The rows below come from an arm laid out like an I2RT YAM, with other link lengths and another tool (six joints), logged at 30 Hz.
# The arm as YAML. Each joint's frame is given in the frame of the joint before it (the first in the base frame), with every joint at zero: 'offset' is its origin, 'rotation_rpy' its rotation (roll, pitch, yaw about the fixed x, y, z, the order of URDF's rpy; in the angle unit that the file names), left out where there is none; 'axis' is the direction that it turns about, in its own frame. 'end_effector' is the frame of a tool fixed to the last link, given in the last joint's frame.
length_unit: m
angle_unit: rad
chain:
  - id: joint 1
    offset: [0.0, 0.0, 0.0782]
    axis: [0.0, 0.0, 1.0]
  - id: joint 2
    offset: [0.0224, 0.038, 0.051]
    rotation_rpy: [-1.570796, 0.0, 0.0]
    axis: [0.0, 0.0, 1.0]
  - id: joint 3
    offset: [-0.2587, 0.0, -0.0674]
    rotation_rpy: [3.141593, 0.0, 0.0]
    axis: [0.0, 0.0, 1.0]
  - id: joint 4
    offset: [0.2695, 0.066, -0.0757]
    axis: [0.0, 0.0, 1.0]
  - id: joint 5
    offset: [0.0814, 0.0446, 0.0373]
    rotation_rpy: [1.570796, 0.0, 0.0]
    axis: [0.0, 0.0, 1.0]
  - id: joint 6
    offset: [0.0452, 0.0, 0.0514]
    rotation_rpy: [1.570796, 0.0, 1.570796]
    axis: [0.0, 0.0, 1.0]
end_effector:
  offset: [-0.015, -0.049, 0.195]
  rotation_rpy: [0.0, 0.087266, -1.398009]
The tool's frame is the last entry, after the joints.
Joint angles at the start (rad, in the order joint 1, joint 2, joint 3, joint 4, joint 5, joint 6):
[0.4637 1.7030 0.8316 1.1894 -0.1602 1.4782]
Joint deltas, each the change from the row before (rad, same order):
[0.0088 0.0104 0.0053 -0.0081 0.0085 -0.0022]
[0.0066 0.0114 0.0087 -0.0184 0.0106 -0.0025]
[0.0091 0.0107 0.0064 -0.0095 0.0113 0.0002]
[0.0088 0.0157 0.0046 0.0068 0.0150 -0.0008]
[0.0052 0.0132 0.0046 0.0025 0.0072 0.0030]
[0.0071 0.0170 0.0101 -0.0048 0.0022 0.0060]
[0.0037 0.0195 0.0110 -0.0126 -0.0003 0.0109]
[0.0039 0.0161 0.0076 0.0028 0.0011 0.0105]
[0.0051 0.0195 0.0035 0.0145 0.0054 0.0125]
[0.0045 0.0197 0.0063 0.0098 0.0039 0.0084]
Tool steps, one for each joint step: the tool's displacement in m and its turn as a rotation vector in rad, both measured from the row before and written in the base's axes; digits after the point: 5 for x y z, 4 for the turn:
[0.00144 0.00424 -0.00548 -0.0053 0.0117 0.0000]
[0.00345 0.00331 -0.00747 -0.0089 0.0188 -0.0043]
[0.00170 0.00389 -0.00573 -0.0035 0.0138 -0.0017]
[0.00132 0.00255 -0.00452 0.0008 0.0052 -0.0059]
[0.00152 0.00232 -0.00459 0.0011 0.0079 -0.0010]
[0.00204 0.00529 -0.00632 -0.0004 0.0139 0.0065]
[0.00377 0.00455 -0.01005 -0.0018 0.0245 0.0065]
[0.00183 0.00325 -0.00510 0.0057 0.0111 0.0051]
[0.00117 0.00251 -0.00577 0.0102 0.0090 0.0025]
[0.00162 0.00289 -0.00575 0.0056 0.0083 0.0025]

